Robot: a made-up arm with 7 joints. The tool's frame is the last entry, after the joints.
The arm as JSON. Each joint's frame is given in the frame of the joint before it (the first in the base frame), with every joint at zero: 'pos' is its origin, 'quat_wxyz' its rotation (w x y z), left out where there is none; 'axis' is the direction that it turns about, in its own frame. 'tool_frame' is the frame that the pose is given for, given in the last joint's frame.
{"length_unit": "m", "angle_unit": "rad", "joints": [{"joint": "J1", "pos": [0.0, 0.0, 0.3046], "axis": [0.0, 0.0, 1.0]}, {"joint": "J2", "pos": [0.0, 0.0, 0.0], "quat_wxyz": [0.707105, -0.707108, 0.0, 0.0], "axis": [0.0, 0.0, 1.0]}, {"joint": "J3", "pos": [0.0, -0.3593, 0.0], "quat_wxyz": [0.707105, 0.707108, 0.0, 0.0], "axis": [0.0, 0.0, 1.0]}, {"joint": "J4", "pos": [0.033, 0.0, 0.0], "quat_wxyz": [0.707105, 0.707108, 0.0, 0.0], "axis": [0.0, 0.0, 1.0]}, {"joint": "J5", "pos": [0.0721, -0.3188, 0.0], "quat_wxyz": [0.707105, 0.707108, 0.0, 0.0], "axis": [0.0, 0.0, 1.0]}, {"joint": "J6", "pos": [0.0, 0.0, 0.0], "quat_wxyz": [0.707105, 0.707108, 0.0, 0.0], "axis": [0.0, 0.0, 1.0]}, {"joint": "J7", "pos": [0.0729, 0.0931, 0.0], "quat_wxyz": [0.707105, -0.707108, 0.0, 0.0], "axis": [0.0, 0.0, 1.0]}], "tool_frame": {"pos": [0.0, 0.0, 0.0]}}
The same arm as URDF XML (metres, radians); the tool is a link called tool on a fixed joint. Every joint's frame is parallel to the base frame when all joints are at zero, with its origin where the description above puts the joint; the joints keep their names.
<robot name="arm">
<link name="base"/>
<link name="link1"/>
<link name="link2"/>
<link name="link3"/>
<link name="link4"/>
<link name="link5"/>
<link name="link6"/>
<link name="link7"/>
<link name="tool"/>
<joint name="J1" type="continuous"><parent link="base"/><child link="link1"/><origin xyz="0.0000 0.0000 0.3046"/><axis xyz="0 0 1"/></joint>
<joint name="J2" type="continuous"><parent link="link1"/><child link="link2"/><origin xyz="0.0000 0.0000 0.0000"/><axis xyz="0 1 0"/></joint>
<joint name="J3" type="continuous"><parent link="link2"/><child link="link3"/><origin xyz="0.0000 0.0000 0.3593"/><axis xyz="0 0 1"/></joint>
<joint name="J4" type="continuous"><parent link="link3"/><child link="link4"/><origin xyz="0.0330 0.0000 0.0000"/><axis xyz="0 -1 0"/></joint>
<joint name="J5" type="continuous"><parent link="link4"/><child link="link5"/><origin xyz="0.0721 0.0000 -0.3188"/><axis xyz="0 0 -1"/></joint>
<joint name="J6" type="continuous"><parent link="link5"/><child link="link6"/><origin xyz="0.0000 0.0000 0.0000"/><axis xyz="0 1 0"/></joint>
<joint name="J7" type="continuous"><parent link="link6"/><child link="link7"/><origin xyz="0.0729 0.0000 -0.0931"/><axis xyz="0 0 -1"/></joint>
<joint name="tool_joint" type="fixed"><parent link="link7"/><child link="tool"/><origin xyz="0.0000 0.0000 0.0000" rpy="-3.1416 0.0000 0.0000"/></joint>
</robot>

